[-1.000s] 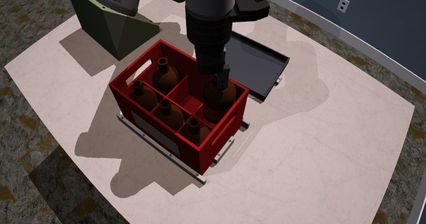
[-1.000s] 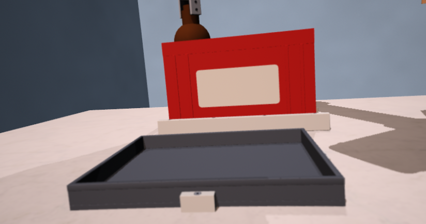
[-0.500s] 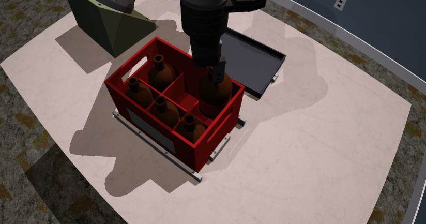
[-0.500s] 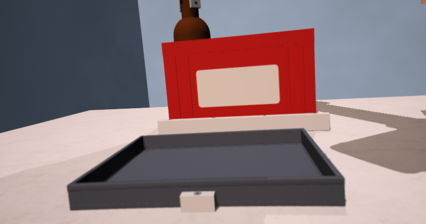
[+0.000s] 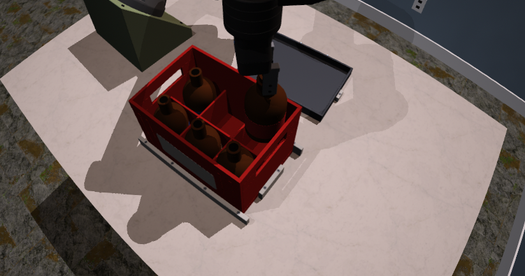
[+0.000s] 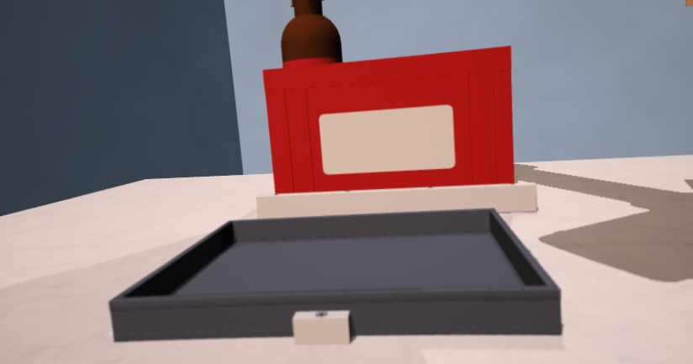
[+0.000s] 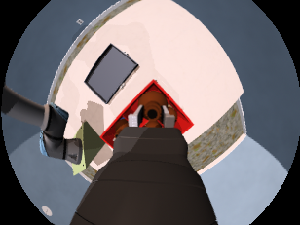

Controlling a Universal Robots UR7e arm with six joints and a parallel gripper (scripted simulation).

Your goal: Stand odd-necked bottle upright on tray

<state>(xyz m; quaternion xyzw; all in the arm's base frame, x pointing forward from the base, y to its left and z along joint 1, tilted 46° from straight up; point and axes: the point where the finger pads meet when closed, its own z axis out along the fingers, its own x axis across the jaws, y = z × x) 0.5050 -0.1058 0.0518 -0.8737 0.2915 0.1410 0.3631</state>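
Now: the bottle 70 mm below my hand. Round my hand: dark grey tray (260 mm below, 240 mm to the left, 100 mm behind); then red crate (190 mm below, 80 mm behind, 50 mm to the right).
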